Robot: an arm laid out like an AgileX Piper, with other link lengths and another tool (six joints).
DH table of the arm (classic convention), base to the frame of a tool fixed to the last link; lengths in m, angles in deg. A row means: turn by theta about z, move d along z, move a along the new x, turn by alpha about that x. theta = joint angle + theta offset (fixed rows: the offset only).
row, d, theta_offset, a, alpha
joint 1, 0.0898, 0, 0, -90
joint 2, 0, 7.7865, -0.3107, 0
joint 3, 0, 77.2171, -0.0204, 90
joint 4, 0.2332, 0, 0, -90
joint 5, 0, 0, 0, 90
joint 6, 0.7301, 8.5, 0.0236, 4.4
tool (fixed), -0.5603, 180, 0, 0
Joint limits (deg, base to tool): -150..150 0..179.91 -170..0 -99.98..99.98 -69.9..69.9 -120..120
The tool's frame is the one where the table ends.
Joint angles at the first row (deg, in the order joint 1, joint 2, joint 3, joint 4, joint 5, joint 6):
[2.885, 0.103, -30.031, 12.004, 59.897, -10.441]
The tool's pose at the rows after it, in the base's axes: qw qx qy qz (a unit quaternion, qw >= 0); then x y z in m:
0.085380, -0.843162, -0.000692, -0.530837, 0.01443, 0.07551, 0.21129
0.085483, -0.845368, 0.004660, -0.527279, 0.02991, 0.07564, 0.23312
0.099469, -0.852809, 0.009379, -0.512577, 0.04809, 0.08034, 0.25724
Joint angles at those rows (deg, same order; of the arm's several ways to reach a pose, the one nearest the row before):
[2.886, 3.537, -31.600, 11.885, 58.202, -8.335]
[2.885, 9.715, -34.791, 11.886, 55.662, -8.262]
[2.883, 17.116, -38.932, 13.611, 54.198, -8.263]

